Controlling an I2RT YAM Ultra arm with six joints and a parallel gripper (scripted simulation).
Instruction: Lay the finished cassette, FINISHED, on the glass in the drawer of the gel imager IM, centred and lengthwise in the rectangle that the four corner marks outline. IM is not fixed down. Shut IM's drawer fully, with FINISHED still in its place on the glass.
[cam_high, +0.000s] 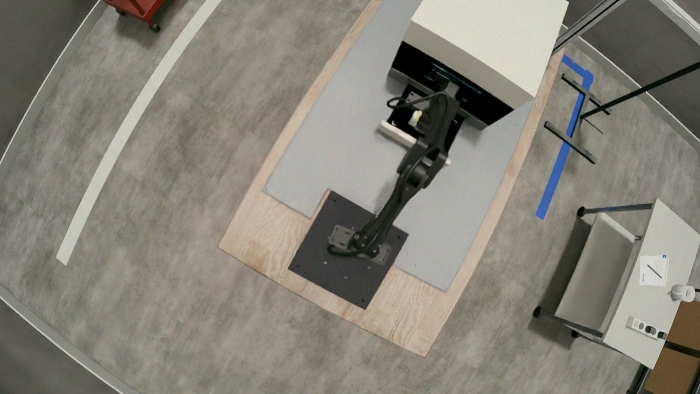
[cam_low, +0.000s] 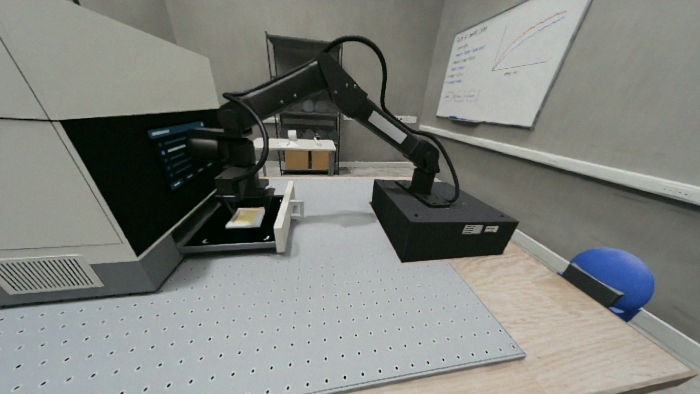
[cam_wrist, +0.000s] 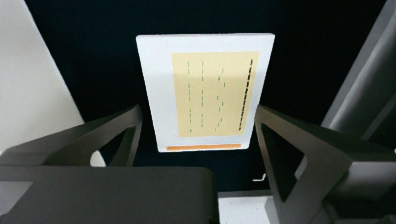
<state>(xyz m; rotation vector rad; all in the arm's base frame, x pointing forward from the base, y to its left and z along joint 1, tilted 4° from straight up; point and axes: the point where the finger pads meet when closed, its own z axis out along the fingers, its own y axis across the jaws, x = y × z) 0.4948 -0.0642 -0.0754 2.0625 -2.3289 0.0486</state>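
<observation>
The drawer lies 1 cm ahead of my hand. From my hand the other things lie so: finished cassette (1 cm below, 1 cm ahead).
</observation>
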